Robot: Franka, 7 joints.
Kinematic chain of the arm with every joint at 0, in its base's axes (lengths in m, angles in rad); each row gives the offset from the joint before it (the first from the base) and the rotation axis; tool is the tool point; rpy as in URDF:
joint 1: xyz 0 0 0.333 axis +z
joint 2: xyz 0 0 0 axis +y
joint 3: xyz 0 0 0.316 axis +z
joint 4: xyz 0.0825 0 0 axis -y
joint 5: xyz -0.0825 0 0.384 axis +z
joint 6: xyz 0 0 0 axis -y
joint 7: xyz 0.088 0 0 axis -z
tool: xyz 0 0 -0.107 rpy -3.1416 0 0
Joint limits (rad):
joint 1: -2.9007..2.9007
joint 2: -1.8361..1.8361
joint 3: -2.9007..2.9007
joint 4: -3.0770..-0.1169
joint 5: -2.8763..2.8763
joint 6: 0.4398..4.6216
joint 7: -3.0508..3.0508
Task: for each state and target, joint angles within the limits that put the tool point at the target. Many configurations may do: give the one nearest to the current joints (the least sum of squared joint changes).
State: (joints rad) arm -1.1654 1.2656 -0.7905 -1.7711 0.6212 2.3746 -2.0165
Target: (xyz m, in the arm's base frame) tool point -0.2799 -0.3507 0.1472
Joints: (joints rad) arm -0.9081 1.0127 -1.1633 -2.3413 0.5565 2.1419 -2.0165
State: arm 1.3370 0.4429 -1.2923 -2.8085 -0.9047 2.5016 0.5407
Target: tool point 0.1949 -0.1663 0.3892
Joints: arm 1.7156 1.2914 -1.7964 -2.9977 -0.9549 1.8228 0.5407
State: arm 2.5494 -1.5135 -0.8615 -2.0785 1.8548 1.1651 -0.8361
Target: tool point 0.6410 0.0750 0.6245
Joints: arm 2.5897 -1.7116 -1.0450 -1.5586 2.0454 1.3439 -0.8361
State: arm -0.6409 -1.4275 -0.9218 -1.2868 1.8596 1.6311 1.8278
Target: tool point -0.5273 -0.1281 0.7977
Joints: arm -0.5770 -1.4060 -0.9675 -1.5258 1.7955 1.5847 1.8278
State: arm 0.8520 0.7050 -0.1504 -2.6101 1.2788 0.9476 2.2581
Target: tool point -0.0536 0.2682 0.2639
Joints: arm 1.0822 0.3167 0.1908 -2.7536 1.2286 0.6804 2.2581
